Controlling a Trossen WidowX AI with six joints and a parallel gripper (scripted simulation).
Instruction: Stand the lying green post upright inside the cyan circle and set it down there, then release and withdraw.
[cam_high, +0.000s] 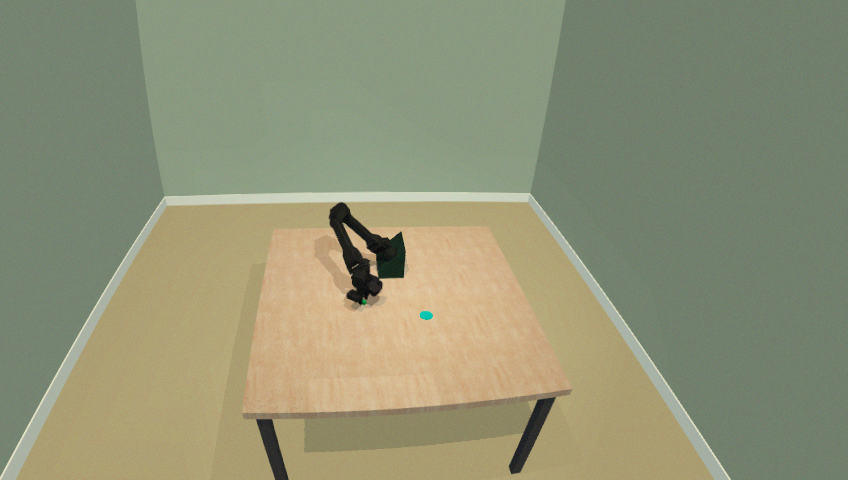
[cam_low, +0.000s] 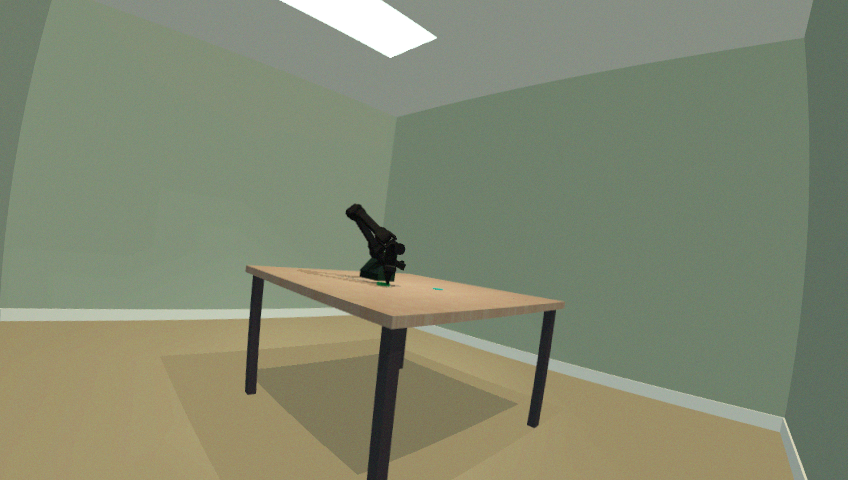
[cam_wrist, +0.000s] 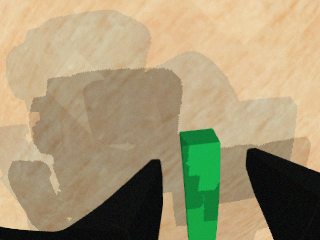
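Now: gripper tip 70 mm short of the cyan circle, 290 mm to the right of it and 10 mm above it. Round my gripper tip: green post: 10 mm behind, 20 mm to the right.
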